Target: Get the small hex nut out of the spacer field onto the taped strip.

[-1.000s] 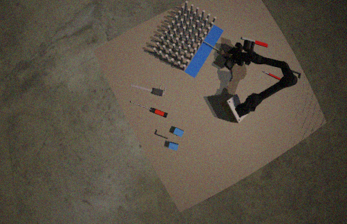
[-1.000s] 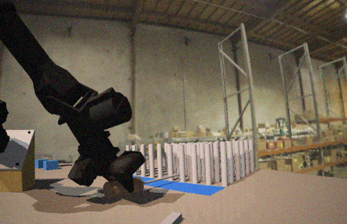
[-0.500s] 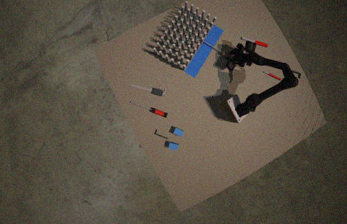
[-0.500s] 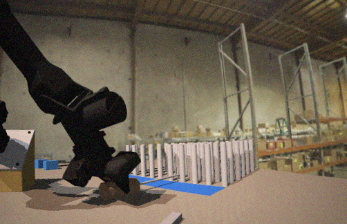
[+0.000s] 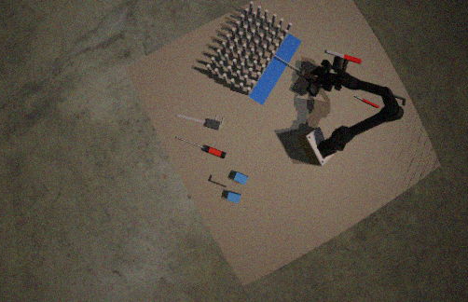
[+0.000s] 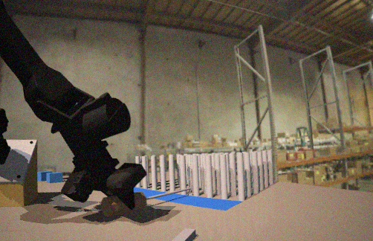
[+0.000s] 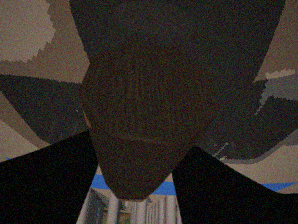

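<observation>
Right now my gripper tip is 90 mm short of the wooden-handled tool and 40 mm to the right of it. Round my gripper tip: blue taped strip (120 mm ahead, 110 mm to the left, 10 mm below).
</observation>
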